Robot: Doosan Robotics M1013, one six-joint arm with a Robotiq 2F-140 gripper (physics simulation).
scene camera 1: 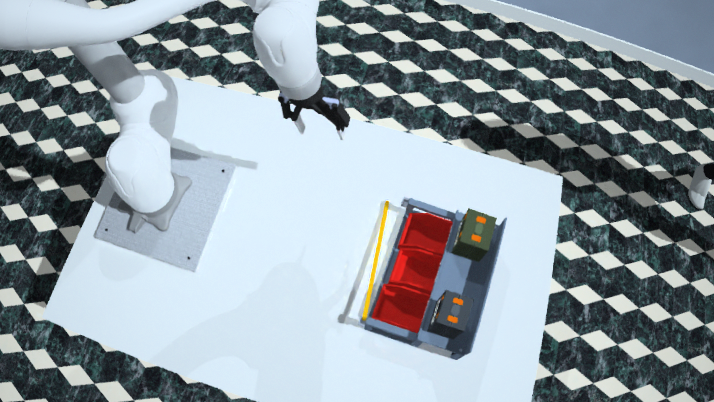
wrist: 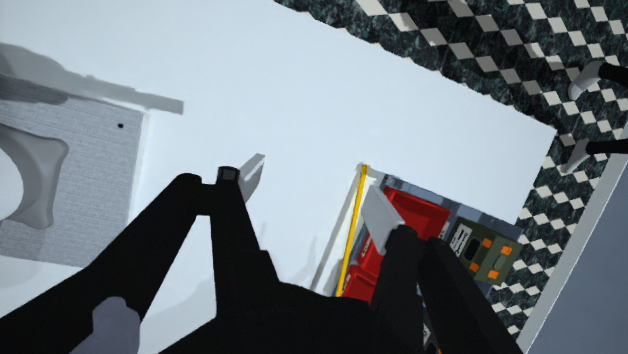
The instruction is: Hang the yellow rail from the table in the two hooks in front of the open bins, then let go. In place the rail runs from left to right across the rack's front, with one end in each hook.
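Places are measured from the arm's base along level axes (x ahead, y up, z right), in metres.
Pixels of known places: gripper, fingertip midpoint: [scene camera 1: 323, 132] [wrist: 314, 184]; arm's base, link origin: [scene camera 1: 155, 195] [wrist: 4, 170].
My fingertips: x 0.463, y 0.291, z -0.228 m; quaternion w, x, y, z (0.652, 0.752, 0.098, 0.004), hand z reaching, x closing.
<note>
Ahead of a thing's pixels: the offset from my fingertips to its top centre. "pt": to the spot under its first point. Level surfaces: height alone.
The yellow rail [scene camera 1: 375, 260] [wrist: 352, 231] runs along the whole front of the grey rack {pt dy -0.238, dx +0.321, dz +0.330 m} [scene camera 1: 390, 326], in front of the red bins [scene camera 1: 416, 270] [wrist: 417, 212]. In the scene view its ends are at the rack's two front corners, and its shadow lies apart from it on the table. The hooks are too small to make out, so how each end sits in its hook cannot be told. My gripper [scene camera 1: 321, 134] [wrist: 314, 184] is open and empty, high above the table and well away from the rail. In the wrist view my fingers hide part of the rack.
A green case {dy -0.124, dx +0.444, dz +0.037 m} [scene camera 1: 475, 235] [wrist: 487, 250] and a dark grey case {dy -0.099, dx +0.447, dz +0.268 m} [scene camera 1: 451, 315] stand on the rack behind the bins. The arm's base stands on a grey plate [scene camera 1: 210, 210] [wrist: 100, 200] at the left of the white table {dy -0.323 m} [scene camera 1: 280, 210] [wrist: 280, 100].
</note>
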